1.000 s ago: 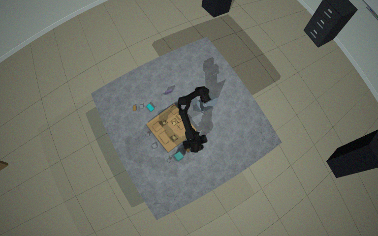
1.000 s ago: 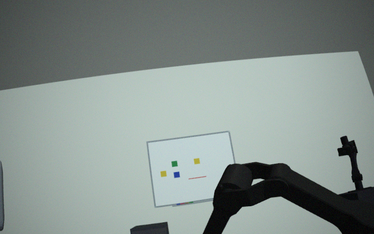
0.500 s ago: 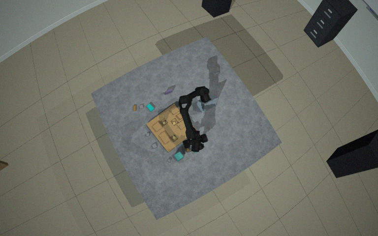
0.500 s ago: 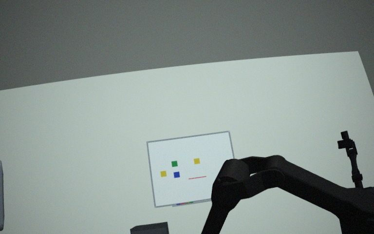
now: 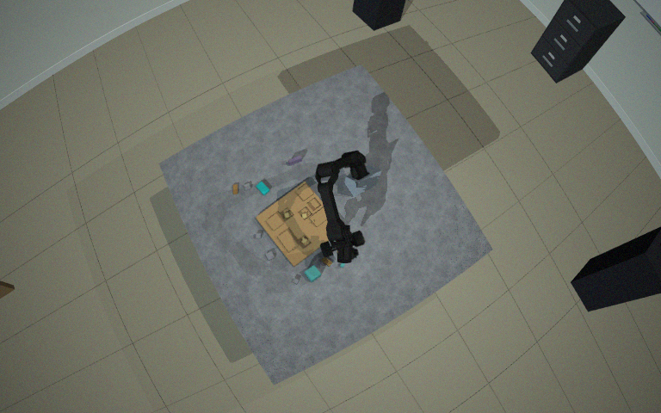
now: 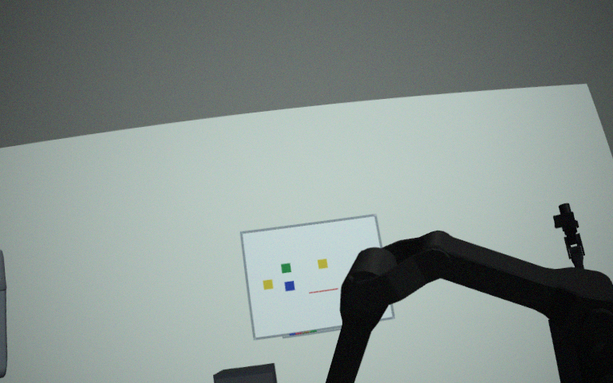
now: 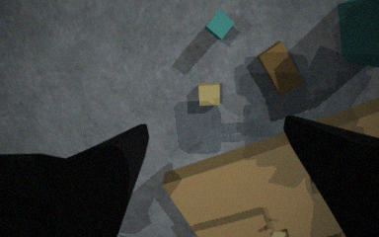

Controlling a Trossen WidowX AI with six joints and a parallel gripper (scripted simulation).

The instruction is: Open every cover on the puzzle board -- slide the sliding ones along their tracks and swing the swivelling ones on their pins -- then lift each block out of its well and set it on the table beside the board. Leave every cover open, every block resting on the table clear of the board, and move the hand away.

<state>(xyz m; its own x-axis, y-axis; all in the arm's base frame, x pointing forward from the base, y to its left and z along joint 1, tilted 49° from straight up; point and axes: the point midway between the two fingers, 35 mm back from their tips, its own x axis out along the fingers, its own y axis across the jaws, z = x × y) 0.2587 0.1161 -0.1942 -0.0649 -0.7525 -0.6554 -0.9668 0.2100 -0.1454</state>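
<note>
Right now my gripper tip is 24 cm to the left of the tan puzzle board, 8 cm short of it and 5 cm above it. From my gripper tip the other things lie so: tiny teal cube 6 cm to the left, 6 cm below, 3 cm ahead; purple block 50 cm to the right, 8 cm behind, 6 cm below; orange block 7 cm below, 7 cm ahead.
</note>
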